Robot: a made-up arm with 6 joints. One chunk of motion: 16 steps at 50 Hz.
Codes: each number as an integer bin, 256 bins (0 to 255) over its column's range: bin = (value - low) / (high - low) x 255, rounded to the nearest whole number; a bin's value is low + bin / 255 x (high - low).
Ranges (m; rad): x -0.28..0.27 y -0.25..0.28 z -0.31..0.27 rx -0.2..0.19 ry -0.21..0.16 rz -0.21..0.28
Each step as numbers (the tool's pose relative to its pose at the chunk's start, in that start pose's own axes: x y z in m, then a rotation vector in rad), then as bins.
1 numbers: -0.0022 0.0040 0.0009 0.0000 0.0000 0.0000
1 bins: 129 122 137 131 145 109
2 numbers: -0.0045 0.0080 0.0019 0.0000 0.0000 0.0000
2 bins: 128 124 137 131 145 109
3 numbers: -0.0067 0.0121 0.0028 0.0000 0.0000 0.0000
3 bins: 127 126 138 131 145 109
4 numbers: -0.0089 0.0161 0.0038 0.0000 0.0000 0.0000
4 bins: 126 128 138 131 145 109
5 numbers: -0.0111 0.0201 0.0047 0.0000 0.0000 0.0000
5 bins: 125 130 138 131 145 109
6 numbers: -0.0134 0.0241 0.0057 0.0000 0.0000 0.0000
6 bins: 124 132 139 131 145 109
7 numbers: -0.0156 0.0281 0.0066 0.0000 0.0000 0.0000
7 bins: 123 134 139 131 145 109
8 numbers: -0.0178 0.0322 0.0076 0.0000 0.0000 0.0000
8 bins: 122 136 140 131 145 109
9 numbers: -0.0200 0.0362 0.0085 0.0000 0.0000 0.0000
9 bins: 121 138 140 131 145 109
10 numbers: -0.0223 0.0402 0.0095 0.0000 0.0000 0.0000
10 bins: 119 140 140 131 145 109
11 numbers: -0.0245 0.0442 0.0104 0.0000 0.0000 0.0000
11 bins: 118 142 141 131 145 109
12 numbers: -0.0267 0.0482 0.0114 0.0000 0.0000 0.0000
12 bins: 117 143 141 131 145 109
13 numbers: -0.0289 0.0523 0.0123 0.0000 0.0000 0.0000
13 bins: 116 145 142 131 145 109
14 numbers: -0.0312 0.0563 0.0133 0.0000 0.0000 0.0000
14 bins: 115 147 142 131 145 109
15 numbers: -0.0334 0.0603 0.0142 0.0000 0.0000 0.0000
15 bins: 114 149 143 131 145 109
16 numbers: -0.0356 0.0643 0.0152 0.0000 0.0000 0.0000
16 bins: 113 151 143 131 145 109
